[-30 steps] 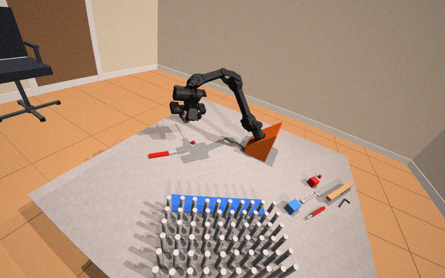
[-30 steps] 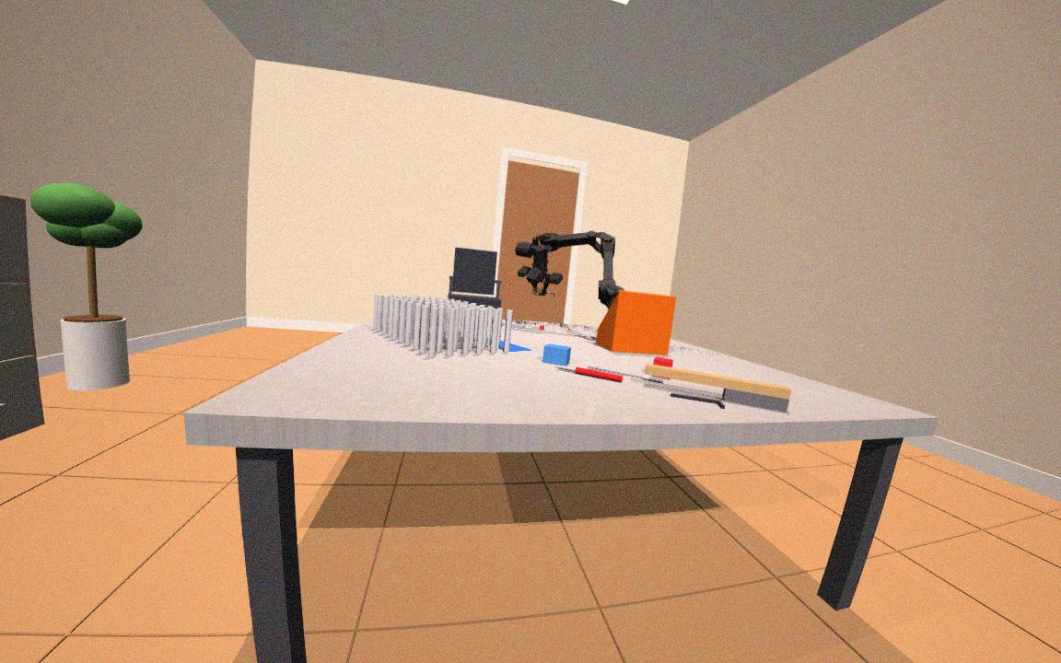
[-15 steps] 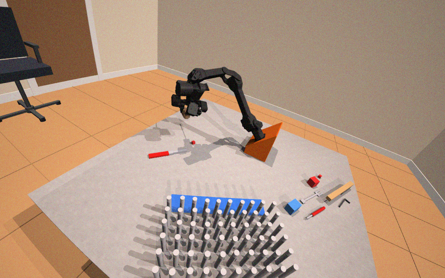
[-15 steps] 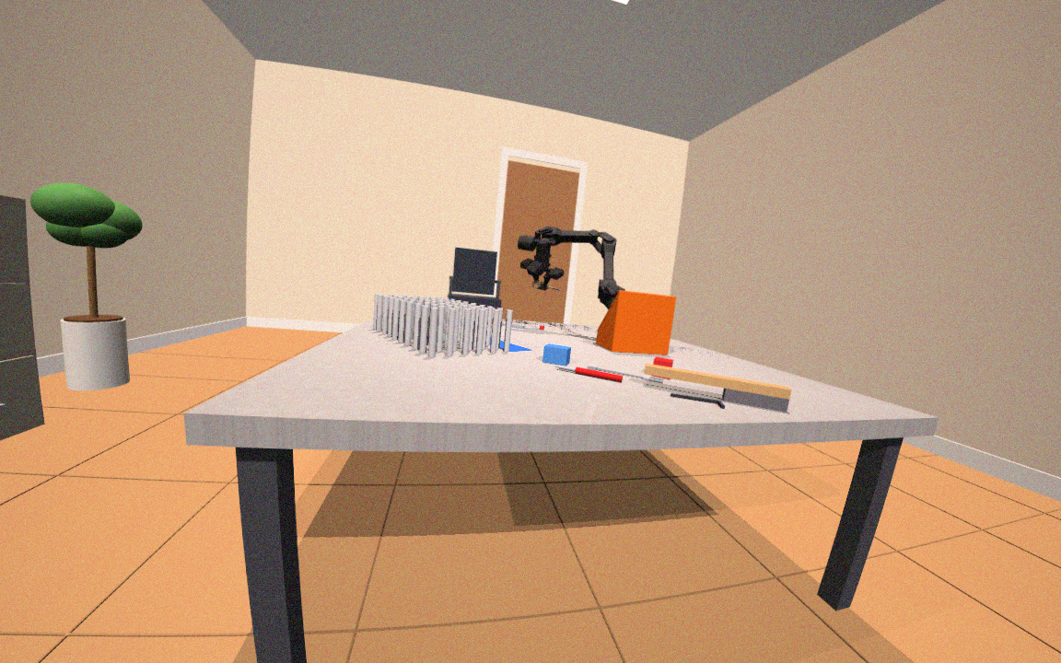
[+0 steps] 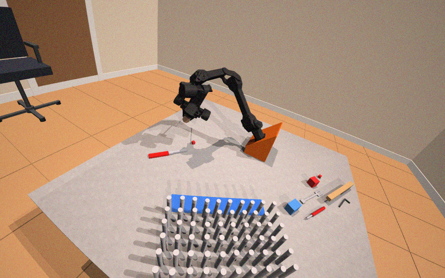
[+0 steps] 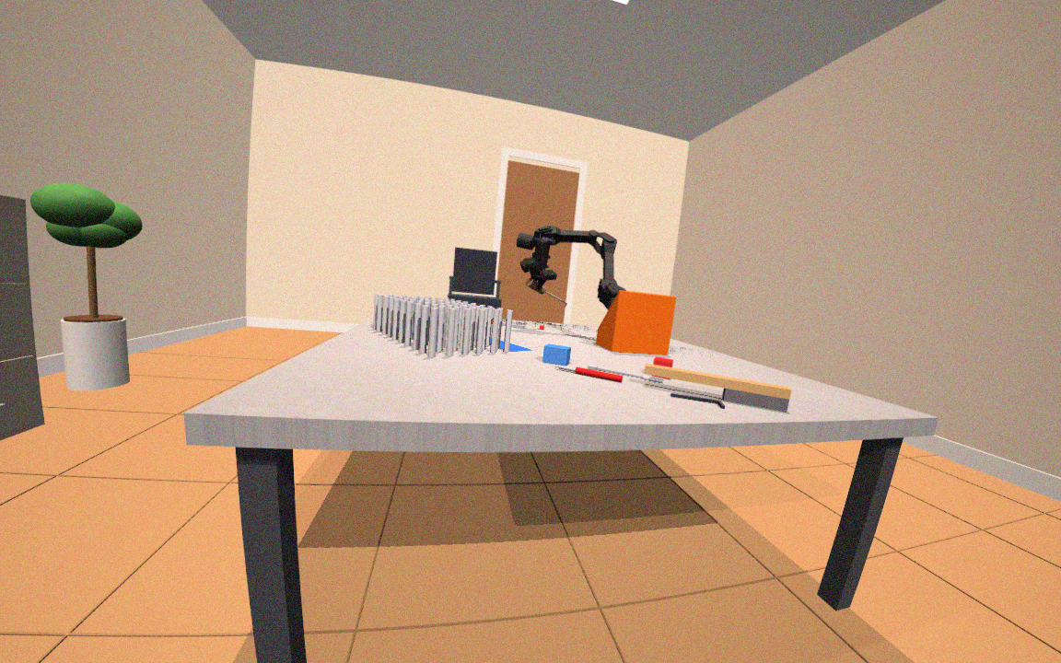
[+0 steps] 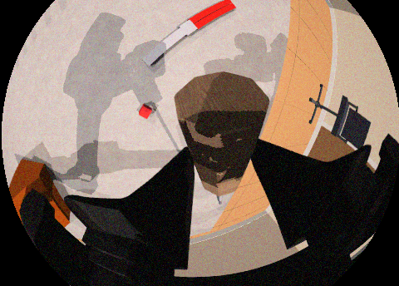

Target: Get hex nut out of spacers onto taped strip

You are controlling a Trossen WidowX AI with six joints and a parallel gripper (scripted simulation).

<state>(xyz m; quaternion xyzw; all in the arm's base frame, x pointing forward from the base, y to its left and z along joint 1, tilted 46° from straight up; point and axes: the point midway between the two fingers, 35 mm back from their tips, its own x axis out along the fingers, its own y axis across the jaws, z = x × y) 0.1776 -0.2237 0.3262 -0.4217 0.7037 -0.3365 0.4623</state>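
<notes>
My gripper tip is 90 mm past the hook tool, 30 mm to the left of it and 30 mm above it. The rest, counted from my gripper tip: blue cube: 640 mm to the left, 160 mm ahead, 150 mm below; small wrench: 750 mm to the left, 170 mm below, 40 mm ahead; blue taped strip: 320 mm to the left, 290 mm ahead, 170 mm below.
</notes>
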